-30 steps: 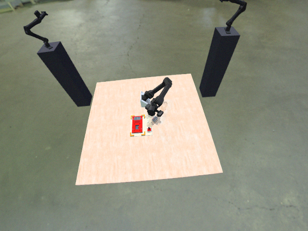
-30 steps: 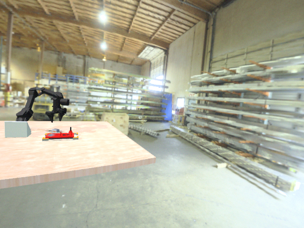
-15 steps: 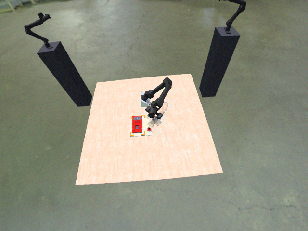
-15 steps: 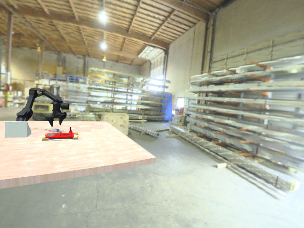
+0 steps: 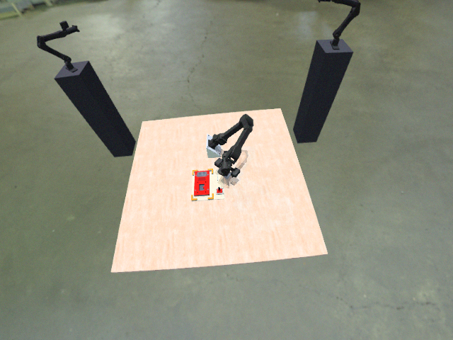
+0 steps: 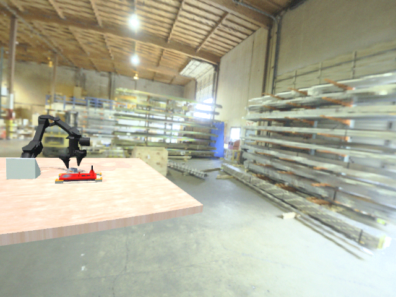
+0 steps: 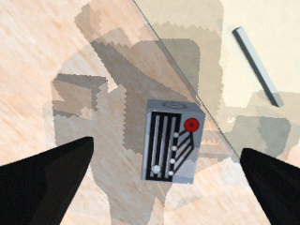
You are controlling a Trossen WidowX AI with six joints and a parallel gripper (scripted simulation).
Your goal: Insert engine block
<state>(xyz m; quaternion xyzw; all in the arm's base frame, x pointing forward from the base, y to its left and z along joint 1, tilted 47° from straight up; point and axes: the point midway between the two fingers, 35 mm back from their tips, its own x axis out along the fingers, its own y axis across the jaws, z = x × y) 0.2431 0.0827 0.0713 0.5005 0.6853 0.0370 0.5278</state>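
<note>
Right now my gripper tip is 20 mm above the grey engine block. Also, from my gripper tip: plate (60 mm ahead, 160 mm to the right, 20 mm below).
</note>
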